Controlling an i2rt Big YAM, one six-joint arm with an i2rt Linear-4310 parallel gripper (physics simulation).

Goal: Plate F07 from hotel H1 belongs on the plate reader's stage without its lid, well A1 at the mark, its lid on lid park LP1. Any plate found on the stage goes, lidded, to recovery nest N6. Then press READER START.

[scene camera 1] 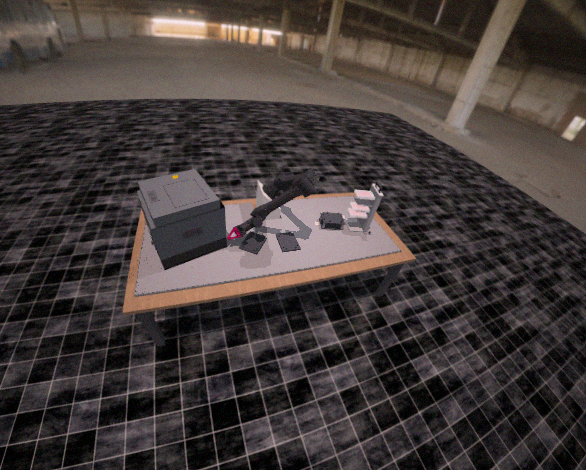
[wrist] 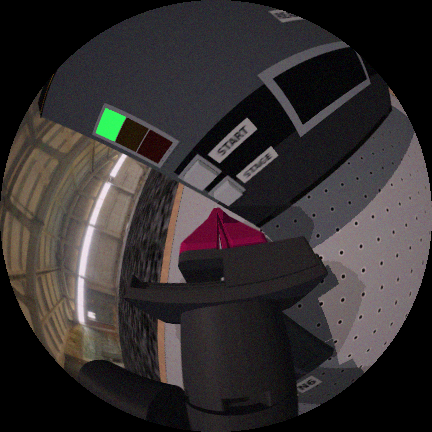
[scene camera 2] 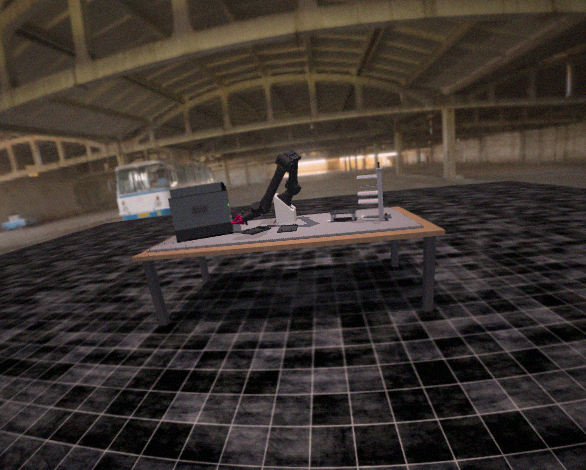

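Seen in the pictures: gripper, between the fingertips: (scene camera 1: 227, 238) (wrist: 216, 212) (scene camera 2: 231, 223); arm's base, origin of its link: (scene camera 1: 268, 194) (scene camera 2: 283, 200).
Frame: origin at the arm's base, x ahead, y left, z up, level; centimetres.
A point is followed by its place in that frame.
Note:
The plate reader (scene camera 1: 190, 232) {x 45.4, y -45.9, z 5.5 cm} (scene camera 2: 200, 212) {x 44.9, y -44.8, z 2.9 cm} (wrist: 190, 60) is a large dark grey box at the table's left. In the wrist view its green light (wrist: 110, 124) {x 34.6, y -28.7, z 5.0 cm} is lit, and the START button (wrist: 199, 173) {x 34.1, y -28.3, z -2.8 cm} sits beside the STAGE button (wrist: 226, 190) {x 34.1, y -28.3, z -5.7 cm}. My gripper (scene camera 1: 234, 233) {x 36.9, y -27.4, z -7.3 cm} (scene camera 2: 237, 219) {x 36.9, y -27.4, z -7.3 cm} (wrist: 216, 212) {x 36.9, y -27.4, z -7.3 cm} is shut and empty; its magenta fingertips are close to the reader's button side, in the wrist view just below the STAGE button. Whether they touch it I cannot tell. The hotel (scene camera 1: 371, 210) {x 23.4, y 68.5, z 4.3 cm} (scene camera 2: 380, 195) {x 24.8, y 70.0, z 1.2 cm} at the right bears several pale plates. The stage does not show.
Two flat dark nests, one (scene camera 1: 253, 243) {x 35.0, y -11.9, z -13.6 cm} (scene camera 2: 256, 230) {x 36.7, y -10.4, z -13.6 cm} near the gripper and one (scene camera 1: 288, 241) {x 33.7, y 10.6, z -13.8 cm} (scene camera 2: 287, 228) {x 35.8, y 10.7, z -13.8 cm} to its right, lie on the mat. The N6 label (wrist: 308, 384) shows low in the wrist view. A dark fixture (scene camera 1: 331, 220) (scene camera 2: 343, 216) stands left of the hotel.

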